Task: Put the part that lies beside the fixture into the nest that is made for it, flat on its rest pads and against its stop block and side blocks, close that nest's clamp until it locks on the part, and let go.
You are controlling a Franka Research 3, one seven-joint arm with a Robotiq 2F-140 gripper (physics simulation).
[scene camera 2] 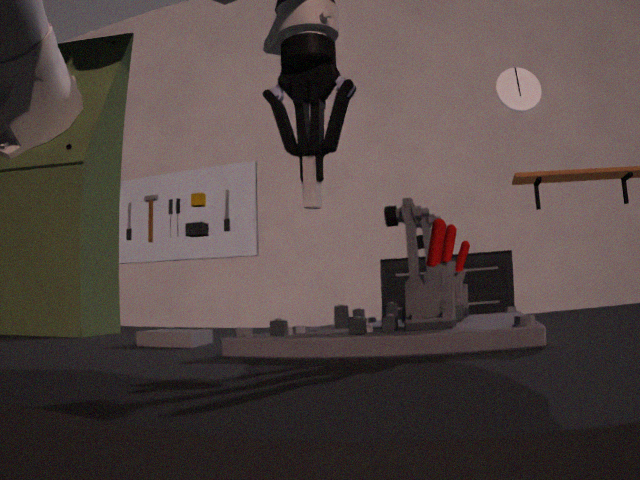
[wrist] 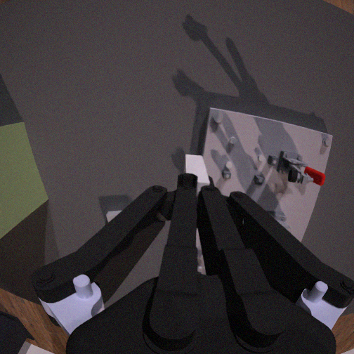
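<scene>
The part [scene camera 2: 173,337] is a flat pale slab. It lies on the dark table, just left of the grey fixture plate [scene camera 2: 385,345] [wrist: 305,207]. In the wrist view only a corner of the part [wrist: 113,215] shows behind a finger link. Toggle clamps with red handles [scene camera 2: 442,240] [wrist: 314,175] stand raised on the plate's right half. Low stop blocks and pads [scene camera 2: 342,315] sit on its left half. My gripper [scene camera 2: 311,190] [wrist: 197,179] is shut with nothing between its pale fingertips. It hangs high above the plate's left end.
A white tool board [scene camera 2: 190,211] hangs on the back wall, with a green cabinet [scene camera 2: 99,190] [wrist: 17,175] at the left. A dark panel [scene camera 2: 490,281] stands behind the fixture. A clock [scene camera 2: 518,89] and a wooden shelf [scene camera 2: 536,177] are at the upper right.
</scene>
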